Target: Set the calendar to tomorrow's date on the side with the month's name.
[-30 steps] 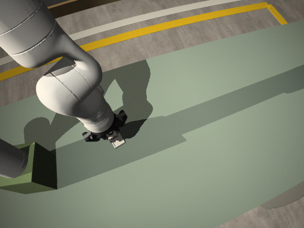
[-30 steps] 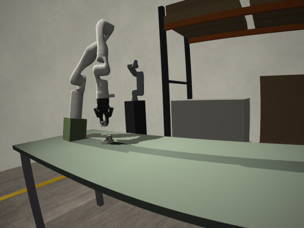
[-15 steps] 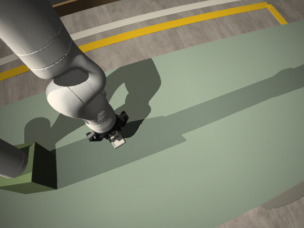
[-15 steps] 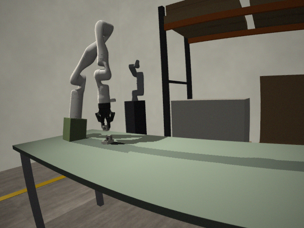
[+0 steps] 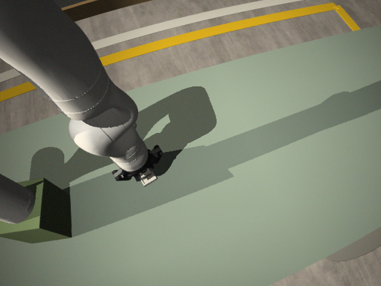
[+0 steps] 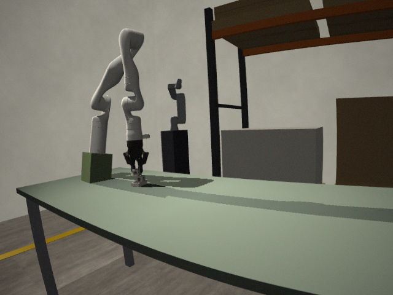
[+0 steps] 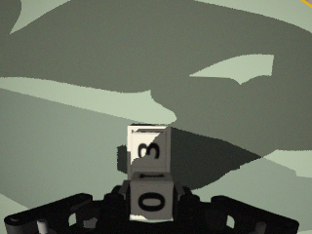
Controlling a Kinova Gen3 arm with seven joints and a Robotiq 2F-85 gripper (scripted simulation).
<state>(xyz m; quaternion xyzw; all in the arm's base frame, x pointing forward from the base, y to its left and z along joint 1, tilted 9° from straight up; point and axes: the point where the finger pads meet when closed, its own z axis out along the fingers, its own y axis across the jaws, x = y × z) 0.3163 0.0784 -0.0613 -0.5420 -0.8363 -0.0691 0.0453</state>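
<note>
Right now the white cube is 1 cm below my hand. Round my hand: white tray (1 cm behind, 1 cm to the left, 7 cm below).
</note>
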